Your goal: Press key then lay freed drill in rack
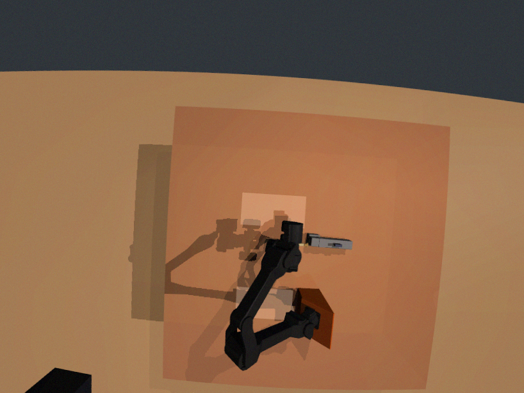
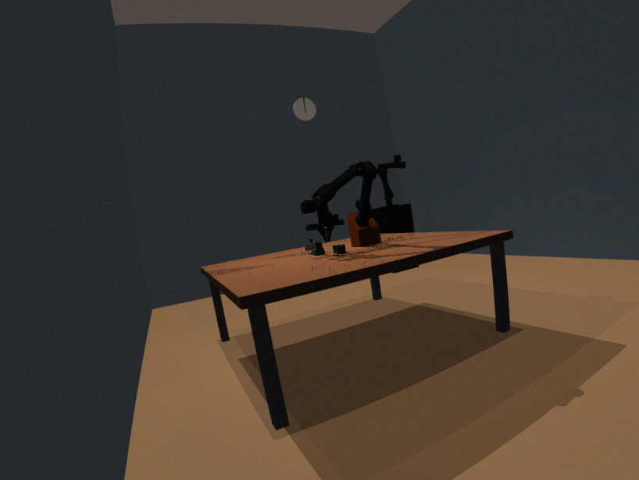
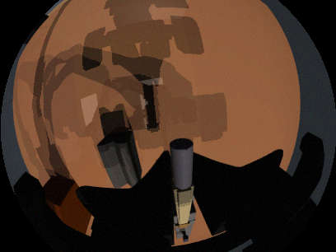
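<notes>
Now: gripper tip 7 cm past the dark block, 3 cm to the left of it and 5 cm above it. From my gripper tip the other things lie so: drill 4 cm to the right, 3 cm above.
</notes>
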